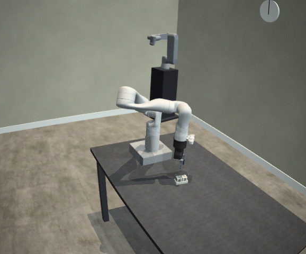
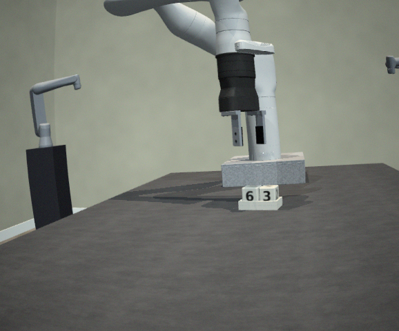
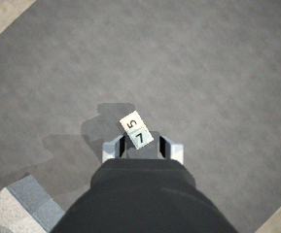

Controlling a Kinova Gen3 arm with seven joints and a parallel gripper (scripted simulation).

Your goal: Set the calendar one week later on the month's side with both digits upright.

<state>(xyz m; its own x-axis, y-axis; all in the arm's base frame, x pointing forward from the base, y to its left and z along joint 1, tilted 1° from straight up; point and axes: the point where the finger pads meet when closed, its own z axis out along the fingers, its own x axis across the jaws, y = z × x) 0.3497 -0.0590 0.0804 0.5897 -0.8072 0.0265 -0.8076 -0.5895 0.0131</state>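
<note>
The white tray is 13 cm below my hand and 2 cm to the left of it.
</note>
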